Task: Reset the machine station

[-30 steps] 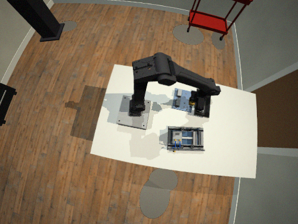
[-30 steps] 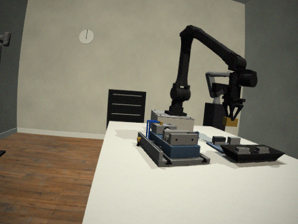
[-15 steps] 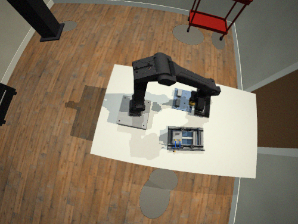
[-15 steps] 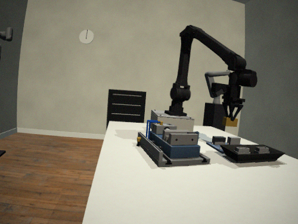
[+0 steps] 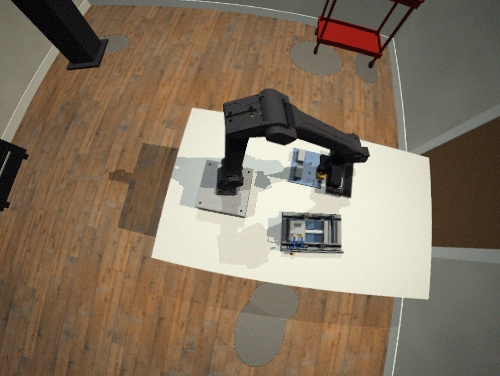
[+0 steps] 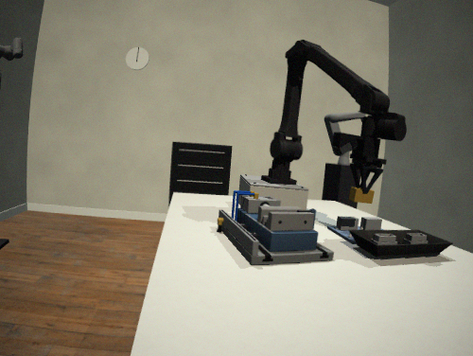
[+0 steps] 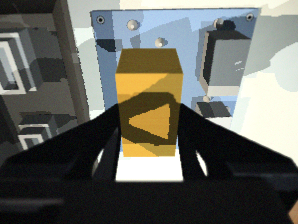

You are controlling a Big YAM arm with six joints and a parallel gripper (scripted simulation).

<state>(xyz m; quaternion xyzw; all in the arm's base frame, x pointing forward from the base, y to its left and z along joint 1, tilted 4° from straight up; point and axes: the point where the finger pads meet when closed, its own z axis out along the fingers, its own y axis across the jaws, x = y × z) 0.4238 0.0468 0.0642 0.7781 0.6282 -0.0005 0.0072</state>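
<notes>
My gripper is now 20 mm past the infeed plate, 60 mm to the right of it and 140 mm above it. The rest, counted from my hand: yellow brass blank (20 mm below); dark rod (50 mm ahead, 220 mm to the right, 50 mm below); gray blank (80 mm behind, 30 mm to the left, 120 mm below).
</notes>
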